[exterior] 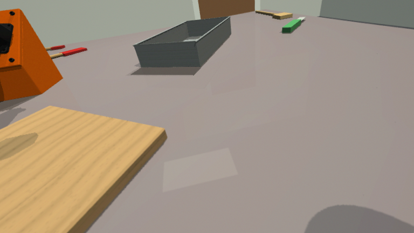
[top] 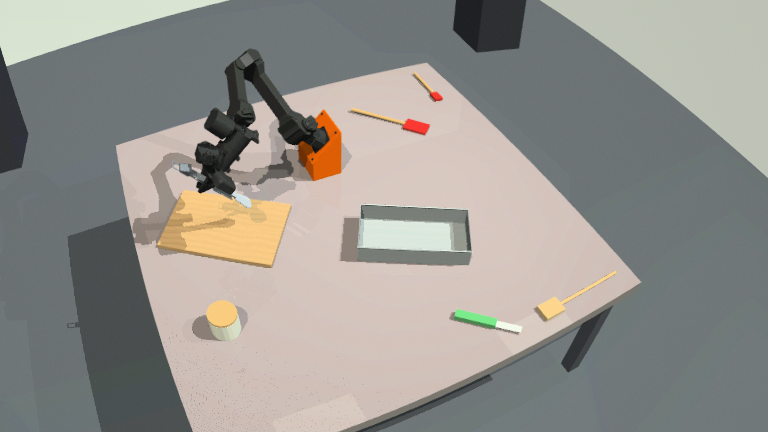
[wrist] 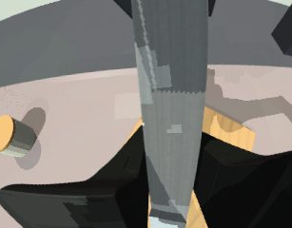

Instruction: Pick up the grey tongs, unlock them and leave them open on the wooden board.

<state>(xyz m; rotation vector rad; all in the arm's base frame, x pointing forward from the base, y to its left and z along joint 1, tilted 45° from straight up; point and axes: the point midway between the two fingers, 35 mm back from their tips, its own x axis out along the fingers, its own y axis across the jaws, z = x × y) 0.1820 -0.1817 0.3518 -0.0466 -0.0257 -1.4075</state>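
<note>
Right now the wooden board is 19 cm below my gripper tip, 5 cm to the left of it and 4 cm behind it. Round my gripper tip: green-handled tool (63 cm to the left, 52 cm ahead, 19 cm below); then cork-lidded jar (32 cm ahead, 16 cm below, 2 cm to the right); then grey roasting tin (55 cm to the left, 18 cm ahead, 17 cm below).
</note>
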